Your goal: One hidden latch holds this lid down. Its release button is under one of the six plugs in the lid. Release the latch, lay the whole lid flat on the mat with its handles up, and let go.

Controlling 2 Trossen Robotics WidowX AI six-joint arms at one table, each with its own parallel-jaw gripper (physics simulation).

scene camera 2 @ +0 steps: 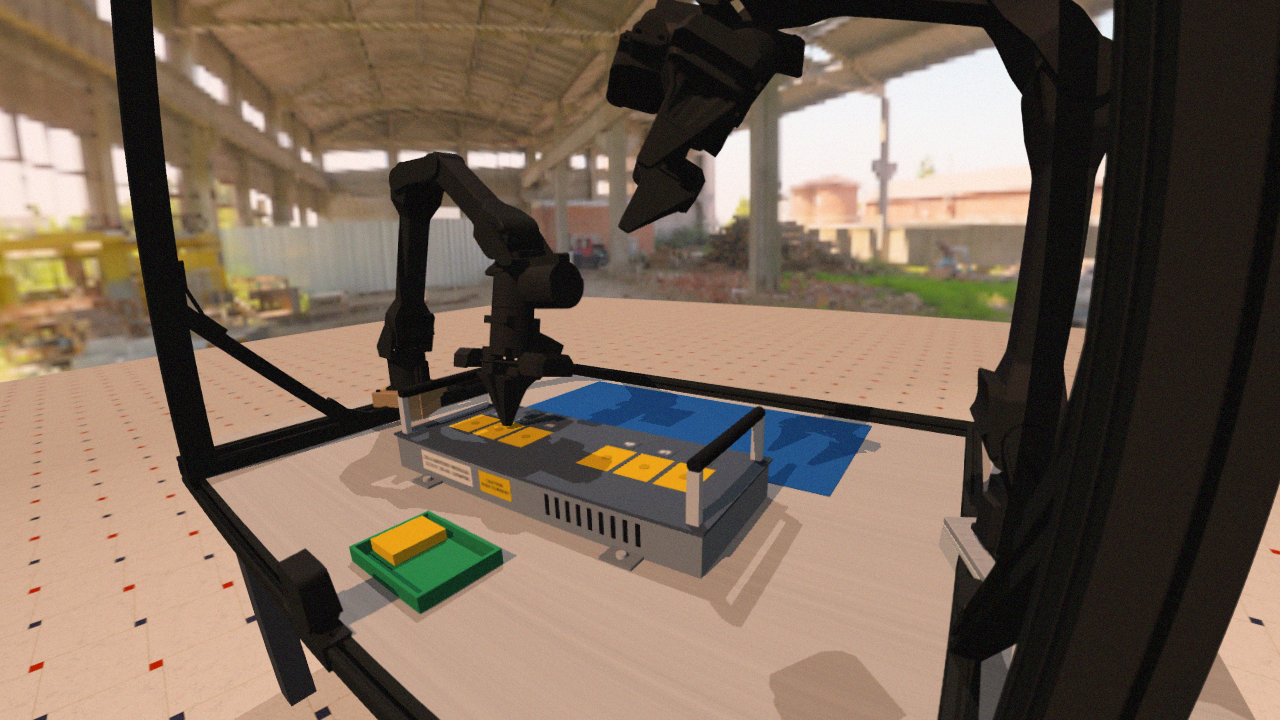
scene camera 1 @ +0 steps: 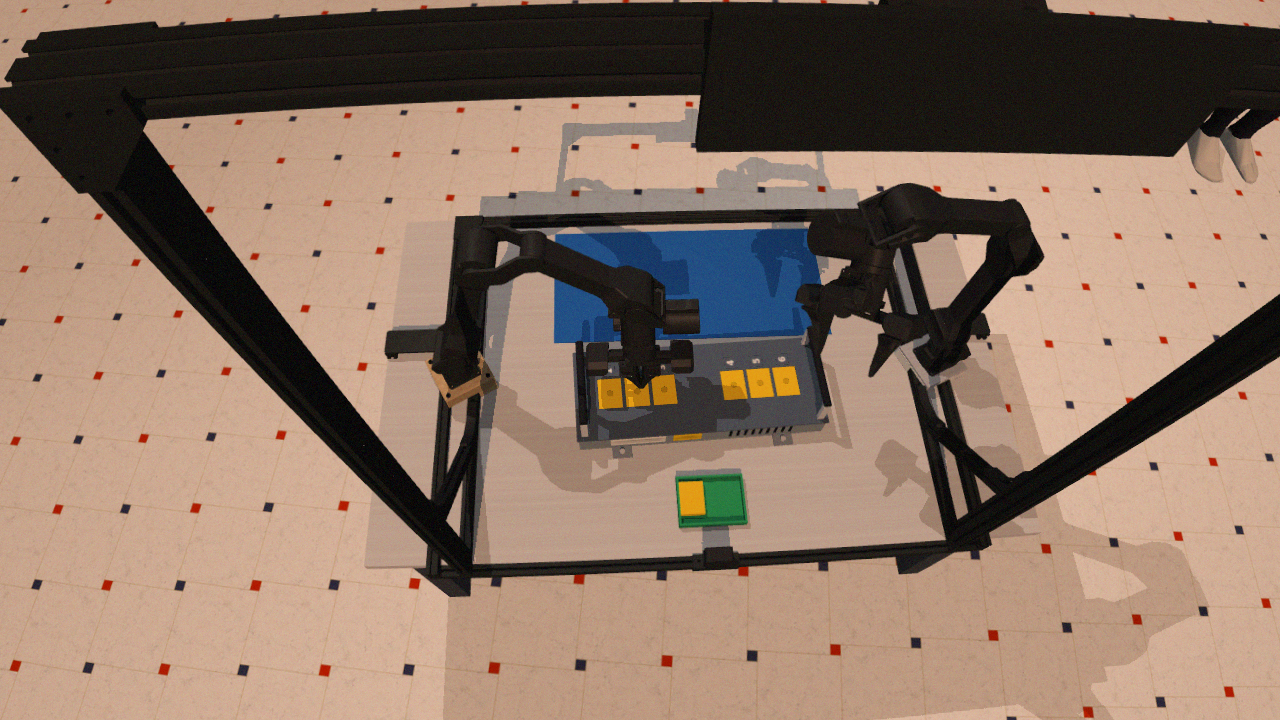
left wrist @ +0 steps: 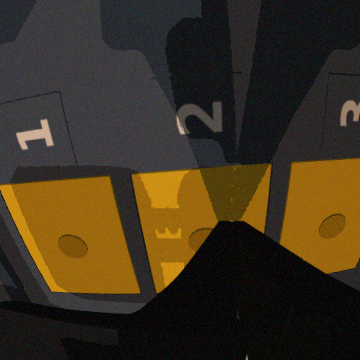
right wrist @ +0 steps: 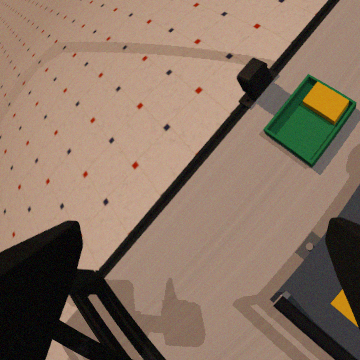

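Where they show: left gripper, fingertip midpoint: (scene camera 2: 506,425) (scene camera 1: 641,386) (left wrist: 229,232); right gripper, fingertip midpoint: (scene camera 2: 631,201) (scene camera 1: 843,365) (right wrist: 207,233); left arm's base, origin of the base link: (scene camera 2: 409,385) (scene camera 1: 459,368); right arm's base, origin of the base link: (scene camera 1: 933,357).
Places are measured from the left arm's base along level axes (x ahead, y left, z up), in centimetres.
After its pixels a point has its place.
The dark grey lid (scene camera 1: 698,416) @(z 0.2, x 33.1, y -31.3 cm) (scene camera 2: 554,467) @(z 0.2, x 36.9, y -32.5 cm) (left wrist: 125,100) @(z 0.2, x 26.8, y -15.7 cm) lies on its box, with upright handles at its left end (scene camera 1: 582,385) @(z 6.3, x 17.0, y -17.8 cm) and right end (scene camera 1: 818,380) @(z 5.9, x 53.6, y -38.5 cm) (scene camera 2: 726,438) @(z 6.2, x 55.1, y -38.2 cm) (right wrist: 315,327) @(z 6.1, x 53.8, y -38.6 cm). Plug 1 (scene camera 1: 610,394) @(z 0.2, x 21.7, y -19.3 cm) (left wrist: 70,215) @(z 0.2, x 22.7, y -17.9 cm), plug 2 (left wrist: 167,187) @(z 0.2, x 26.3, y -18.7 cm) and plug 3 (scene camera 1: 664,390) @(z 0.3, x 30.6, y -23.7 cm) (scene camera 2: 524,437) @(z 0.2, x 30.6, y -23.8 cm) (left wrist: 320,200) @(z 0.2, x 30.5, y -22.0 cm) sit in the lid; three more yellow plugs are at right. My left gripper (scene camera 1: 640,385) @(z 0.6, x 27.2, y -21.0 cm) (scene camera 2: 508,423) @(z 0.6, x 27.2, y -21.0 cm) (left wrist: 229,232) @(z 0.6, x 27.2, y -21.0 cm) is shut and empty, its tips at plug 2, right of its round dimple in the wrist view; contact is unclear. My right gripper (scene camera 1: 845,362) @(z 26.9, x 47.5, y -44.0 cm) (right wrist: 207,233) @(z 26.9, x 47.5, y -44.0 cm) is open and empty, high near the right handle.
The blue mat (scene camera 1: 742,304) @(z -4.5, x 56.3, y -13.7 cm) (scene camera 2: 814,470) @(z -4.5, x 67.7, y -21.9 cm) lies behind the box. A green tray (scene camera 1: 726,497) @(z -4.2, x 30.0, y -45.7 cm) (scene camera 2: 447,570) @(z -4.2, x 30.2, y -46.1 cm) (right wrist: 300,135) @(z -4.2, x 30.2, y -46.0 cm) with a yellow block (scene camera 1: 691,498) @(z -3.0, x 24.3, y -42.8 cm) (scene camera 2: 409,539) @(z -3.0, x 25.1, y -43.6 cm) (right wrist: 326,102) @(z -3.0, x 24.8, y -42.5 cm) stands in front. A black frame surrounds the table.
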